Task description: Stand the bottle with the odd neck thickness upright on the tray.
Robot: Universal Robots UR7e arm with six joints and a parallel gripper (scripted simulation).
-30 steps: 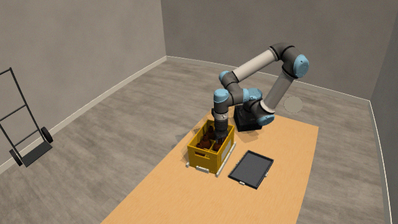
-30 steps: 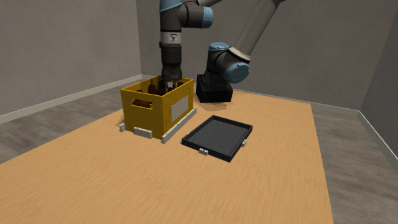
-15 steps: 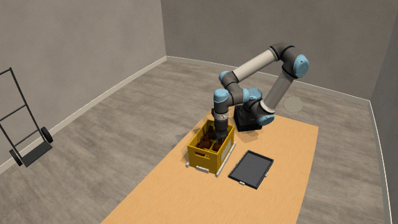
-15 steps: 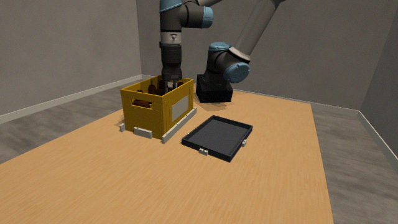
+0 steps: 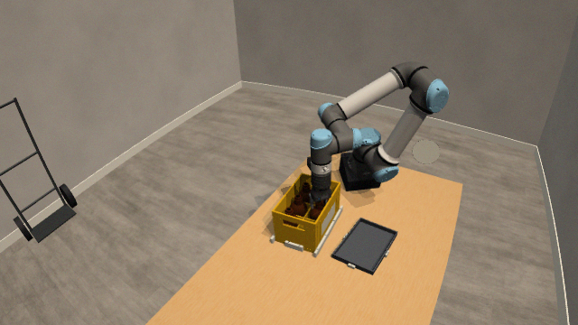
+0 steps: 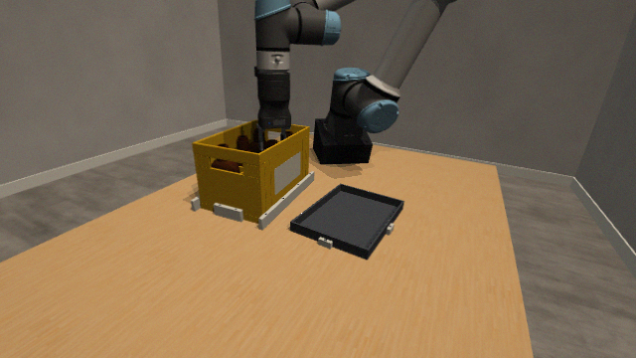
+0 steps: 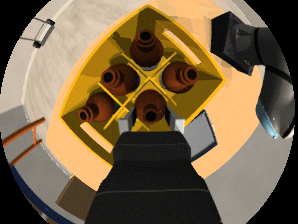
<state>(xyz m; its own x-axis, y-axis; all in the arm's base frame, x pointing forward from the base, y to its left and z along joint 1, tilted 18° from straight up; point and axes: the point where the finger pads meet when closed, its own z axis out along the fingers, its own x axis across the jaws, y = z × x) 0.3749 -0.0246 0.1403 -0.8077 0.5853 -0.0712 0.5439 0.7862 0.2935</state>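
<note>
Now: the bottle 7 cm below my hand. Round my hand: yellow crate (8 cm below, 5 cm to the right, 1 cm ahead); dark tray (23 cm to the left, 15 cm below, 2 cm behind).
</note>
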